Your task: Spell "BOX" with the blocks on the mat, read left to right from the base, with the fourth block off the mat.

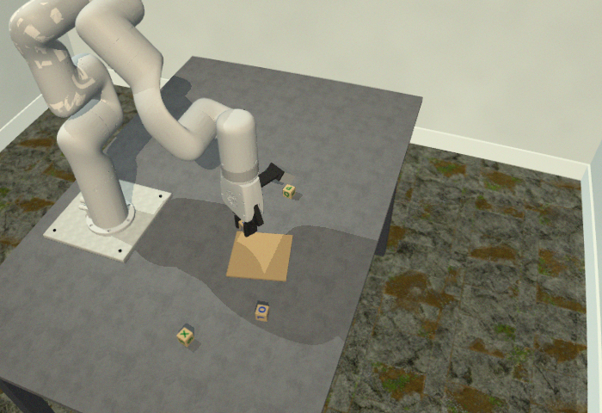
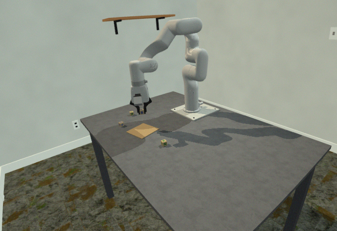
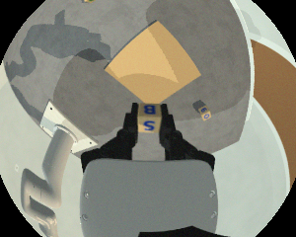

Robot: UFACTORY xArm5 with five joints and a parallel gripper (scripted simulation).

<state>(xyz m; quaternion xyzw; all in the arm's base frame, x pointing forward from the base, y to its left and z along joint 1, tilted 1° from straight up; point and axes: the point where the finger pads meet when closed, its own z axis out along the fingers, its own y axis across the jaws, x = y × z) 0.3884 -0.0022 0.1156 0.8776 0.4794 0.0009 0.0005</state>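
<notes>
Now: the tan mat 12 cm below my hand, 2 cm to the left of it and 2 cm ahead of it. The rest, counted from my hand: X block 25 cm to the right, 11 cm below, 4 cm behind; B block 1 cm below; O block 14 cm to the right, 11 cm below, 9 cm ahead.
</notes>
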